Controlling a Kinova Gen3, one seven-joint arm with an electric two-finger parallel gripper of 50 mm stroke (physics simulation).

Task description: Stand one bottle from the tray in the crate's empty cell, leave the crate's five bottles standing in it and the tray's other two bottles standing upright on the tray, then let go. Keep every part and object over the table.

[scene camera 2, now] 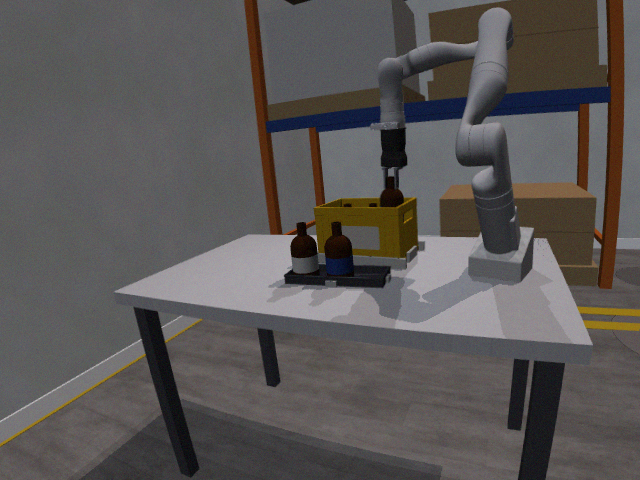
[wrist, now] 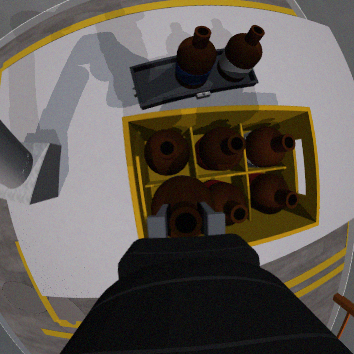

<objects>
My gripper shows in scene camera 2 and in the wrist view. A white-label bottle shows in scene camera 2 and in the wrist view. The same spot on my gripper: (wrist: 213, 222) is (scene camera 2: 384, 167). One and the same spot on the white-label bottle: (wrist: 242, 51) is (scene camera 2: 312, 237).
</objects>
